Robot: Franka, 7 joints.
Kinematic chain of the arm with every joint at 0, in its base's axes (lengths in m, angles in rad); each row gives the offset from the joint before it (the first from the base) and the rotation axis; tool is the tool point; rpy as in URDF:
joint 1: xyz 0 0 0.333 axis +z
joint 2: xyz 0 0 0 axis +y
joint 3: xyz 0 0 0.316 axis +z
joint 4: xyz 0.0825 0 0 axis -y
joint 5: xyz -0.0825 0 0.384 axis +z
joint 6: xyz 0 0 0 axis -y
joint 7: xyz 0.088 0 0 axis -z
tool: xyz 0 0 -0.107 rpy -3.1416 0 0
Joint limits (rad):
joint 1: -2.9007..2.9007
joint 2: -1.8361..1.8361
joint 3: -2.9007..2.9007
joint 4: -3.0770..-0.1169
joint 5: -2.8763..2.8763
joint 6: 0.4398..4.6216
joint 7: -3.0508..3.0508
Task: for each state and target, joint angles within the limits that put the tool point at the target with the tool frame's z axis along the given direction. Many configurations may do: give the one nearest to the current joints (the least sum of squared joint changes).
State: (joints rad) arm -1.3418 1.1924 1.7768 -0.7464 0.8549 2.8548 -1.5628
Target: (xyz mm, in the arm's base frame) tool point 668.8 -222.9 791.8 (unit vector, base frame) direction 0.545 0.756 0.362
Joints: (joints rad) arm -0.7889 0.9701 1.5869 -0.5618 0.4629 2.1651 -1.5628
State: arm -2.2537 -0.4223 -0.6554 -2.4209 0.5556 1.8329 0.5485
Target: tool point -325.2 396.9 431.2 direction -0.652 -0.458 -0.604
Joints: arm -2.6901 -0.4151 -1.3321 -2.2170 0.6125 2.1115 0.5485
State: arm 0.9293 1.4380 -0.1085 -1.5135 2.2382 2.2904 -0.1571
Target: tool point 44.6 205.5 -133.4 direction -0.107 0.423 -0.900
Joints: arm 0.9996 1.1805 0.1398 -2.3705 2.8687 2.3911 -0.1571
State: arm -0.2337 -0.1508 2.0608 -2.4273 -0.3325 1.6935 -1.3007
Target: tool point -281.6 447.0 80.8 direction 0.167 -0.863 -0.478
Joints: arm -0.6586 -0.9241 2.6756 -1.6840 0.5461 1.3884 -1.3007
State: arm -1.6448 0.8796 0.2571 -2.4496 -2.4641 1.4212 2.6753
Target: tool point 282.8 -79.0 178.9 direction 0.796 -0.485 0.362
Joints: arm -0.7824 0.3380 0.5667 -3.0751 -2.8763 0.9376 2.6753
